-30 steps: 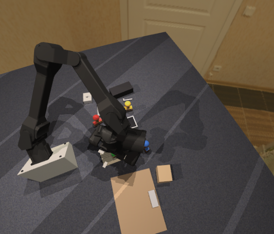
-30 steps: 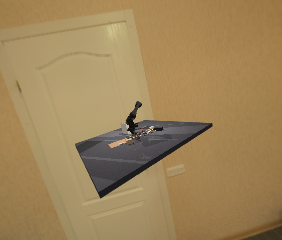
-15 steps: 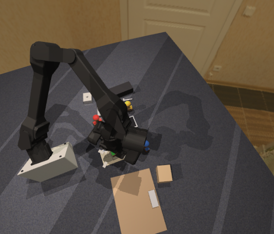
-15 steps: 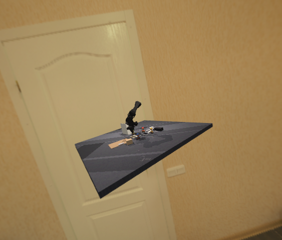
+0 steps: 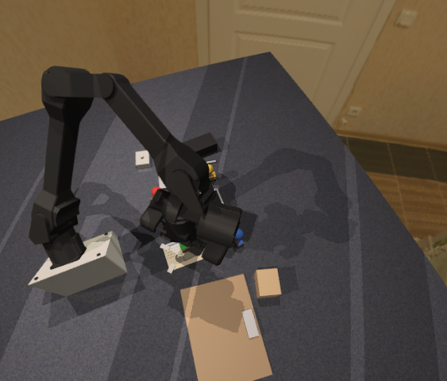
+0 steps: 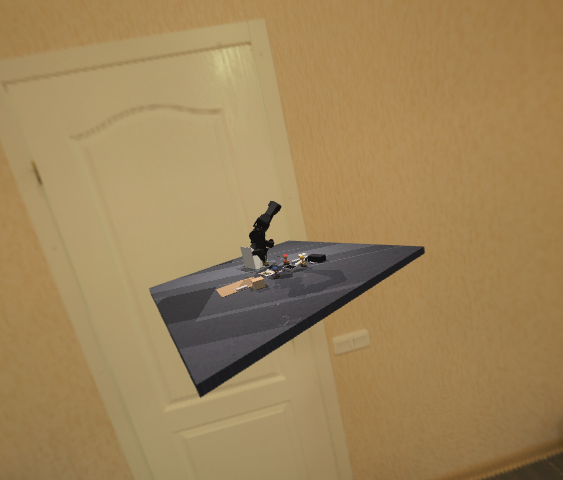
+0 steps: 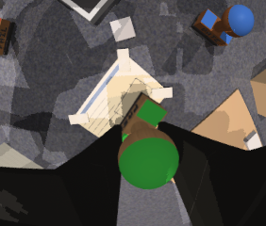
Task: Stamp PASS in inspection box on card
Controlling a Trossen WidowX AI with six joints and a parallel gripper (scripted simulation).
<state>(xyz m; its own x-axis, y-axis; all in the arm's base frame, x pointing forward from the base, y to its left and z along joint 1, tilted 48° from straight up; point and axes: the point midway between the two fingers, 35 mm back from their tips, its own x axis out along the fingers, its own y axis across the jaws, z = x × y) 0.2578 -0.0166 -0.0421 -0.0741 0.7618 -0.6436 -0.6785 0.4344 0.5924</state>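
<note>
The blue-knobbed stamp lies 12 cm ahead of my gripper tip, 6 cm below it and 1 cm to the right of it. The rest, counted from my gripper tip: green-knobbed stamp: right at my gripper tip; then white card: 8 cm below, 2 cm behind, 1 cm to the left; then ink pad: 12 cm to the left, 8 cm ahead, 7 cm below.
</note>
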